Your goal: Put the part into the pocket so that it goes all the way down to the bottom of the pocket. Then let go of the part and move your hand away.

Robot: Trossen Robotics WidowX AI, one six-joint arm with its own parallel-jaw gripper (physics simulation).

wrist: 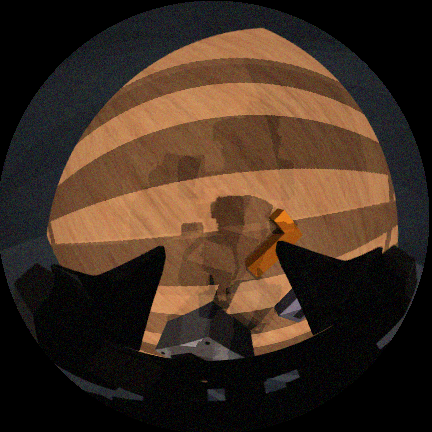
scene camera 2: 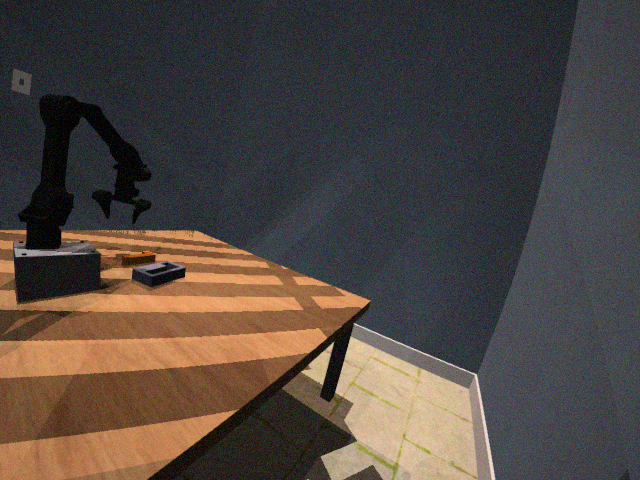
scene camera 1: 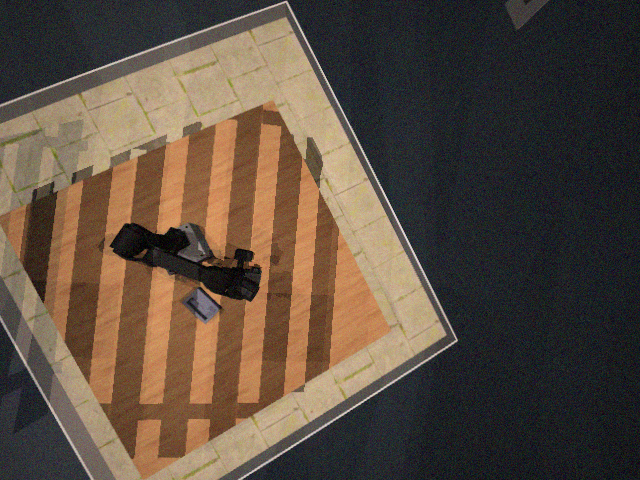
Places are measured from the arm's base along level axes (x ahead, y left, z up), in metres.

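Where they show: gripper, fingertip midpoint: (wrist: pixel 221 249) (scene camera 2: pixel 120 221); arm's base at its link origin: (wrist: pixel 189 359) (scene camera 2: pixel 42 246) (scene camera 1: pixel 179 240).
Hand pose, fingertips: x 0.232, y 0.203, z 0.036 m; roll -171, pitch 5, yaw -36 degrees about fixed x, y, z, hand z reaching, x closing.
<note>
Things, the pixels of their centre, and the offset from my fingertips. Level surfaces: height alone.
- orange L-shaped part at the middle of its body: (wrist: pixel 268 242) (scene camera 2: pixel 137 257) dx +0.042, dy -0.082, dz -0.126 m
- grey block with the pocket, body centre: (wrist: pixel 306 295) (scene camera 2: pixel 160 272) (scene camera 1: pixel 202 305) dx +0.057, dy -0.267, dz -0.122 m
- wooden table at its surface level: dz -0.141 m
The orange L-shaped part (scene camera 2: pixel 138 258) (wrist: pixel 264 258) lies on the table. In the wrist view it is right of the middle, beside the tip of the right-hand finger; in scene camera 1 the arm hides it. The grey block with the pocket (scene camera 1: pixel 212 310) (scene camera 2: pixel 168 277) (wrist: pixel 292 308) lies near the part, on the side towards the front in scene camera 2; the right-hand finger partly covers it in the wrist view. The pocket holds no part. My gripper (scene camera 2: pixel 121 220) (wrist: pixel 221 249) is wide open and empty, pointing down, well above the table and the part.
The arm's grey base box (scene camera 1: pixel 195 245) (scene camera 2: pixel 56 273) (wrist: pixel 192 330) stands on the wooden table (scene camera 1: pixel 356 320) (scene camera 2: pixel 232 330) (wrist: pixel 225 100), close to the block and the part. Striped shadows cross the table. Its edge and a corner show at the right in scene camera 2.
</note>
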